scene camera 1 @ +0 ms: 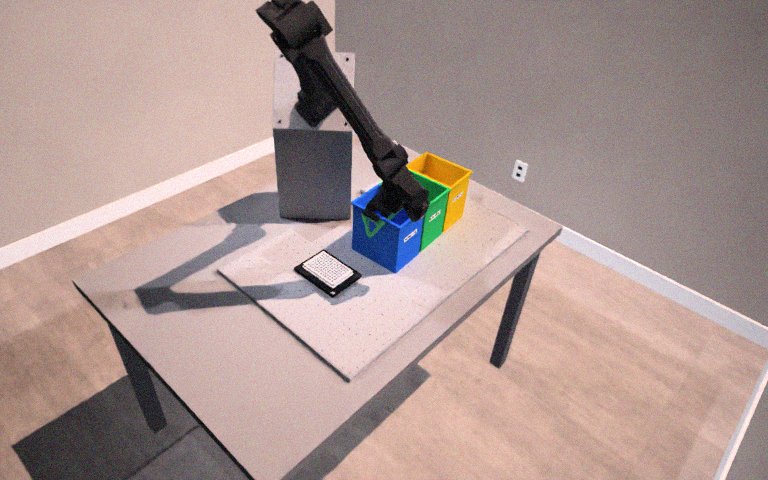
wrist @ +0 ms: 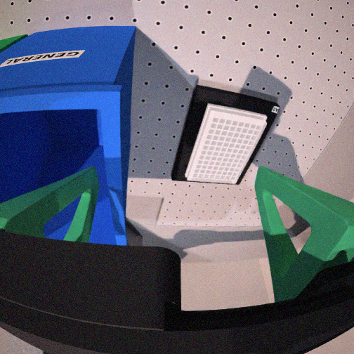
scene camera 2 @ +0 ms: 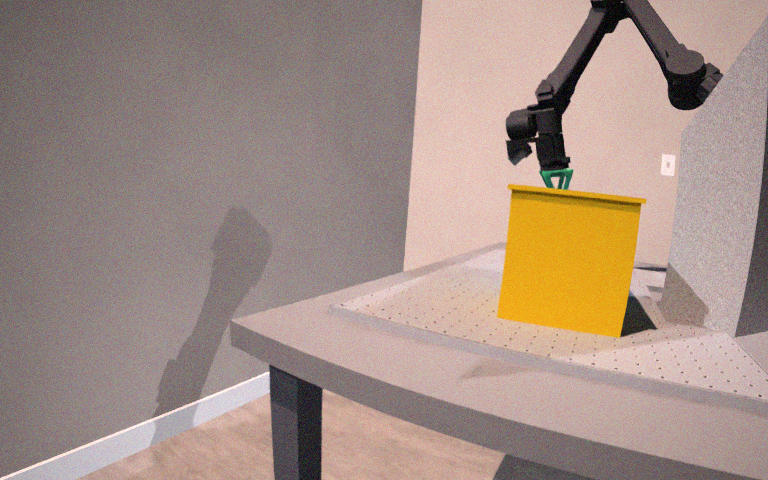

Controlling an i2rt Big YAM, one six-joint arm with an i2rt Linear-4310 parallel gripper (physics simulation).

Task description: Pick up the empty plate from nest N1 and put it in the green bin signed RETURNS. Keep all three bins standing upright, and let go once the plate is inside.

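Places are measured from the arm's base along level axes (x ahead, y left, z up), in centimetres.
Pixels of known places: gripper, fingertip midpoint: (scene camera 1: pixel 377 228); arm's base at its link origin: (scene camera 1: pixel 318 104) (scene camera 2: pixel 737 110).
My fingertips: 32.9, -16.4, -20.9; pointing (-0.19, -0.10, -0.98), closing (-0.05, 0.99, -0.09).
Ahead of a thing's pixels: the offset from my fingertips to its middle, as dx, dy, dz. "spot": to the spot under its first point. Level surfaces: height alone.
The white gridded plate @(-10.9, -8.7, -14.8) (scene camera 1: pixel 328 268) (wrist: pixel 227 145) lies flat in the black nest @(-10.9, -8.7, -16.0) (scene camera 1: pixel 346 284) (wrist: pixel 193 124), which has a small tag at one corner. The green bin @(spot: +7.2, +22.1, -13.7) (scene camera 1: pixel 432 235) stands upright between the blue and yellow bins; a corner of the green bin (wrist: pixel 9 44) shows in the wrist view. My gripper (scene camera 1: pixel 381 224) (scene camera 2: pixel 557 181) (wrist: pixel 176 175) is open and empty, low at the blue bin. In the wrist view its left finger overlaps the blue bin's opening and its right finger is beyond the bin's side. The plate is ahead of the fingers, apart from them. In scene camera 2 the fingertips are hidden.
The blue bin @(-2.5, +9.8, -7.8) (scene camera 1: pixel 376 249) (wrist: pixel 107 47), signed GENERAL, stands upright between the nest and the green bin, very close to my fingers; contact cannot be told. The yellow bin @(+0.0, +35.8, -7.8) (scene camera 1: pixel 456 213) (scene camera 2: pixel 569 260) stands upright at the row's far end. The grey pedestal (scene camera 1: pixel 314 175) stands behind the perforated board @(dz -16.7) (scene camera 1: pixel 351 345).
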